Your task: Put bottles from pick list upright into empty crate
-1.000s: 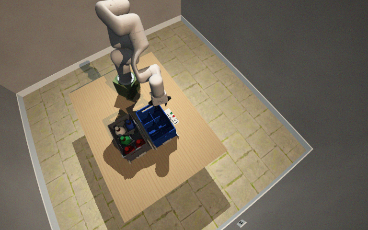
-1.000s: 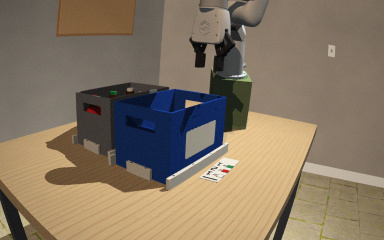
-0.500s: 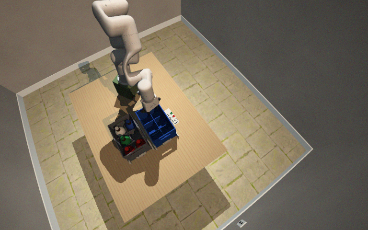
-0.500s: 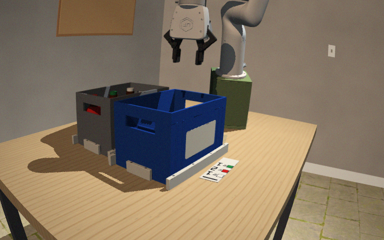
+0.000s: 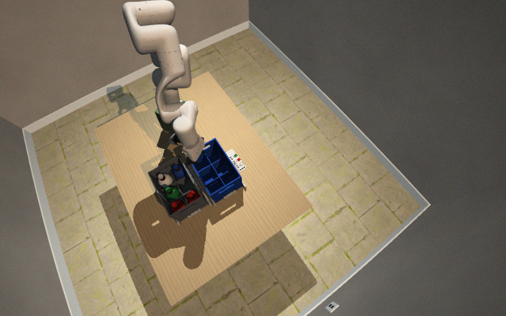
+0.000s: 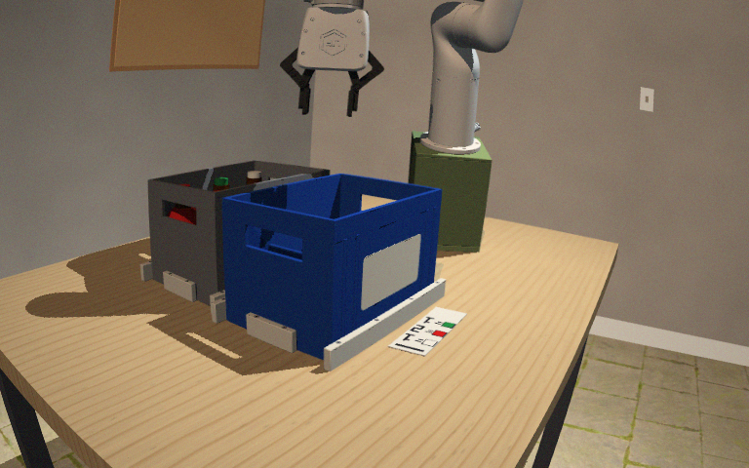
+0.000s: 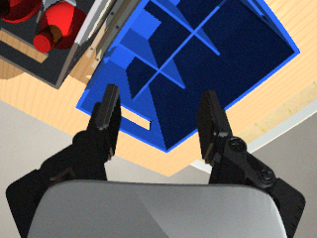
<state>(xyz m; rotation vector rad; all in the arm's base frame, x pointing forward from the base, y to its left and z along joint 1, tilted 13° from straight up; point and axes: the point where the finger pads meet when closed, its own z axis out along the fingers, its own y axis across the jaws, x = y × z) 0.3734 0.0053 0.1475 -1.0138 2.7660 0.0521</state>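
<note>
Now: the white-label bottle 5 cm behind my hand, 23 cm to the right of it and 21 cm below it. From my hand the other things lie so: red bottle (11 cm ahead, 12 cm to the right, 21 cm below); then blue crate (2 cm ahead, 5 cm to the left, 21 cm below); then blue-label bottle (6 cm behind, 14 cm to the right, 21 cm below).
</note>
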